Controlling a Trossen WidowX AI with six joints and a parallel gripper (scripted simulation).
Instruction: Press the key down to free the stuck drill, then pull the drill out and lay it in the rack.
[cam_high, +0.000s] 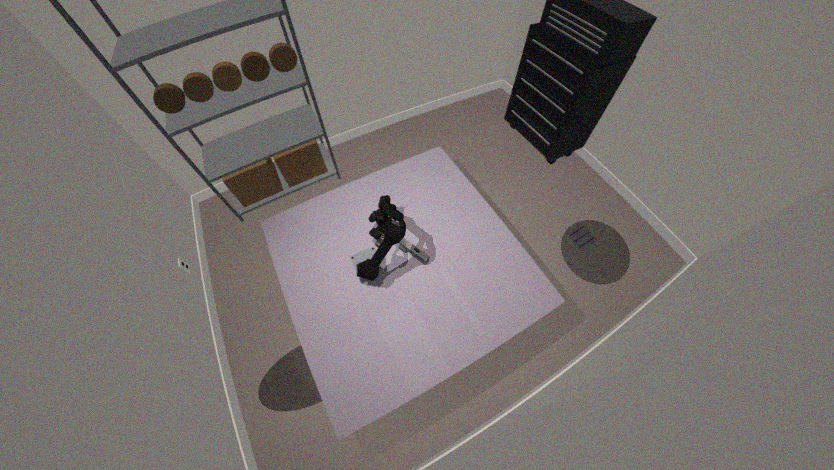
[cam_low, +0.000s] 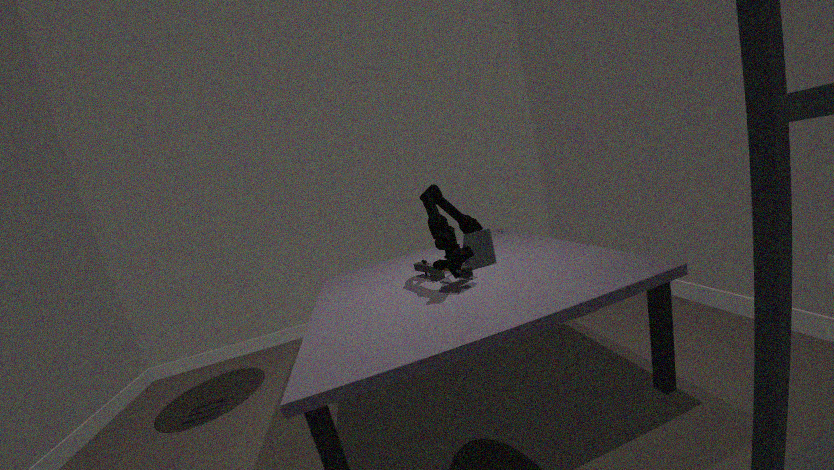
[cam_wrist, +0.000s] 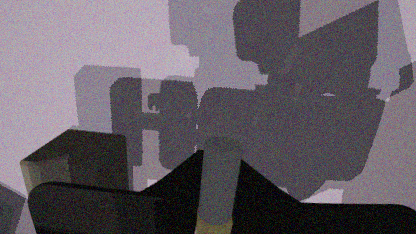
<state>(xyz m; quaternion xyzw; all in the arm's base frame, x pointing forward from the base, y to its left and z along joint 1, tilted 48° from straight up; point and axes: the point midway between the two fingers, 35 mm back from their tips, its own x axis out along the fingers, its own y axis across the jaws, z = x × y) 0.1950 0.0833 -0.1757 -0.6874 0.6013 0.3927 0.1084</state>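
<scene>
My gripper tip is now 2 cm short of the drill, 4 cm to the left of it and 3 cm below it. Round my gripper tip: olive-grey block (5 cm behind, 6 cm to the right); drill sleeve (8 cm ahead, 19 cm to the right, 2 cm above).
</scene>
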